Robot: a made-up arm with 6 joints. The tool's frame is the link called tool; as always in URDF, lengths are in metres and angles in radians.
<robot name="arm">
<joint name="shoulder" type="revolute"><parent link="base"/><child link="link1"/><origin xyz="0 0 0.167" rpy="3.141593 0 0"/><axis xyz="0 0 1"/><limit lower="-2.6" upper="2.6" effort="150" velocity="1.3"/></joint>
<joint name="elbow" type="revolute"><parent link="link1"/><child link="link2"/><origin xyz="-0.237 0.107 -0.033" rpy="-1.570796 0 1.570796"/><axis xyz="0 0 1"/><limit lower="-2.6" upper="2.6" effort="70" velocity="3"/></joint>
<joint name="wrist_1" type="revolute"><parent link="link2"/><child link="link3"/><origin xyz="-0.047 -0.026 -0.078" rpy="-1.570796 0 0"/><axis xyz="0 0 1"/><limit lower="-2.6" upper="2.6" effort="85" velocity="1"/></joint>
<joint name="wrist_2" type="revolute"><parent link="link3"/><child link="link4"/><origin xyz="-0.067 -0.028 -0.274" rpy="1.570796 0 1.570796"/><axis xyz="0 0 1"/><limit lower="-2.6" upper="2.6" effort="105" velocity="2.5"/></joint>
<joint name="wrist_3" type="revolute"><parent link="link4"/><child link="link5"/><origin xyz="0.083 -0.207 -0.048" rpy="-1.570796 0 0"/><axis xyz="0 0 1"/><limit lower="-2.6" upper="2.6" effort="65" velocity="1.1"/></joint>
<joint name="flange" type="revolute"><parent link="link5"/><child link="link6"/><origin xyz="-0.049 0.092 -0.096" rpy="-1.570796 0 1.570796"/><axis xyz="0 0 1"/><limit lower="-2.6" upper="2.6" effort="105" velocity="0.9"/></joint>
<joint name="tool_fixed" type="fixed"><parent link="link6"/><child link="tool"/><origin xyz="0.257 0.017 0.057" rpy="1.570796 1.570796 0"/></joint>
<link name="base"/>
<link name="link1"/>
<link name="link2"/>
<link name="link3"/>
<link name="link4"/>
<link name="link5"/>
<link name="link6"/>
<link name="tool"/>
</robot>
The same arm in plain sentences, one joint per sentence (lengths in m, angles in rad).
The arm has six revolute joints in a row. What follows holds with every joint at zero, and every direction is one of the base frame's. The first joint is mounted 0.167 m along +z from the base frame's origin and rotates about -z, from -2.6 to 2.6 rad. The second joint is mounted 0.237 m along -x and 0.107 m along -y and 0.033 m along +z from the first joint and rotates about -x, from -2.6 to 2.6 rad. The third joint is mounted 0.078 m along +x and 0.047 m along +y and 0.026 m along -z from the second joint and rotates about +z, from -2.6 to 2.6 rad. The fourth joint is mounted 0.028 m along -x and 0.067 m along +y and 0.274 m along -z from the third joint and rotates about -y, from -2.6 to 2.6 rad. The fifth joint is mounted 0.083 m along +x and 0.048 m along +y and 0.207 m along -z from the fourth joint and rotates about +z, from -2.6 to 2.6 rad. The sixth joint is mounted 0.049 m along -x and 0.092 m along +y and 0.096 m along -z from the fifth joint and rotates about -x, from -2.6 to 2.6 rad. The tool frame, which is the frame that the pose is given for, is mounted 0.057 m along -x and 0.257 m along +y and 0.017 m along -z from the sixth joint; its axes are the base frame's turned by roll 0, pitch 0 and yaw 0 rad (as in URDF: about the fixed x, then y, then z).
